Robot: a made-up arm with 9 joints. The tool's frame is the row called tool. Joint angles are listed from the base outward.
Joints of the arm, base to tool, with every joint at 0 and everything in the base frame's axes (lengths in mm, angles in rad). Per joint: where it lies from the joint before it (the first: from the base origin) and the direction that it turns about. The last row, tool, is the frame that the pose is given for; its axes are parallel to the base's.
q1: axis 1 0 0 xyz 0 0 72.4
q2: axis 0 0 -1 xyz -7.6 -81.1 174.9
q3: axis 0 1 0 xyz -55.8 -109.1 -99.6
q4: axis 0 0 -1 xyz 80.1 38.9 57.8
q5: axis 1 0 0 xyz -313.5 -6.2 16.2
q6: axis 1 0 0 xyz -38.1 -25.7 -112.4
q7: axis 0 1 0 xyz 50.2 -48.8 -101.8
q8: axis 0 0 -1 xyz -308 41.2 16.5
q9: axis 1 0 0 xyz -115.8 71.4 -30.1
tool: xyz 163 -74.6 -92.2
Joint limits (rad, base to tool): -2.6..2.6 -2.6..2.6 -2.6..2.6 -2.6..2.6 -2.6..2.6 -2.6..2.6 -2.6..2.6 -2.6..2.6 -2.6..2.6
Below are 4 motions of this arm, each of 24 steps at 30 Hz.
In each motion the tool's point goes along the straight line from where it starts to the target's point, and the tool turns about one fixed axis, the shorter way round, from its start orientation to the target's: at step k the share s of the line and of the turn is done. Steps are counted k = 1, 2, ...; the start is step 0. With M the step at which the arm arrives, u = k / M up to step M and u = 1 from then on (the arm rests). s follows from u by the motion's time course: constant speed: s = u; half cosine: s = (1 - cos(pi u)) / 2; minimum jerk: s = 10 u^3 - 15 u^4 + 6 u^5.
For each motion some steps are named. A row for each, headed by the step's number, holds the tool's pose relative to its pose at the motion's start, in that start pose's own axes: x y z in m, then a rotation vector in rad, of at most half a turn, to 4 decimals.
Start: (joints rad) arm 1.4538 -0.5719 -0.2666 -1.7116 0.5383 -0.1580 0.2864 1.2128 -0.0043
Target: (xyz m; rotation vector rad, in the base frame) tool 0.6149 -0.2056 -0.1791 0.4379 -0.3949 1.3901
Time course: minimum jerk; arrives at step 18
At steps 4, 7, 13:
4: 0.0220 -0.0040 0.0221 -0.0063 0.0456 0.0305
7: 0.0859 -0.0156 0.0864 -0.0244 0.1780 0.1191
13: 0.2491 -0.0452 0.2505 -0.0708 0.5161 0.3453

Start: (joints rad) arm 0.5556 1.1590 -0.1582 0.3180 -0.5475 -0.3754 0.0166 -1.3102 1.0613
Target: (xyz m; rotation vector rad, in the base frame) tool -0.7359 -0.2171 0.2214 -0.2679 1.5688 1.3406
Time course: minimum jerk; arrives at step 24
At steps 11, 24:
11: -0.1648 -0.1982 0.2657 -0.7406 0.6017 0.1071
24: -0.3902 -0.4694 0.6292 -1.7541 1.4250 0.2537

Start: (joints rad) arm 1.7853 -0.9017 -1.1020 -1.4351 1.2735 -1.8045 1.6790 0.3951 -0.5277
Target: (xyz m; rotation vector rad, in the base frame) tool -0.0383 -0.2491 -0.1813 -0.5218 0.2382 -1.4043
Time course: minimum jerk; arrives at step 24
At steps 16, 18, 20, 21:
16: 0.1388 -0.2208 0.2173 -0.6716 0.3614 -0.5334
18: 0.1575 -0.2505 0.2465 -0.7620 0.4101 -0.6052
20: 0.1695 -0.2695 0.2652 -0.8198 0.4412 -0.6511
21: 0.1729 -0.2749 0.2706 -0.8363 0.4501 -0.6642

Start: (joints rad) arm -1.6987 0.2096 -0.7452 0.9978 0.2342 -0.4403 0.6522 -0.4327 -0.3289
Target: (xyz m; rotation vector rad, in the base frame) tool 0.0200 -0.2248 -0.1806 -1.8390 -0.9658 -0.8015
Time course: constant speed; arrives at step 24
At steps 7, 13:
7: 0.0420 0.0106 -0.0217 -0.1265 -0.0546 -0.1147
13: 0.0780 0.0196 -0.0403 -0.2348 -0.1015 -0.2131

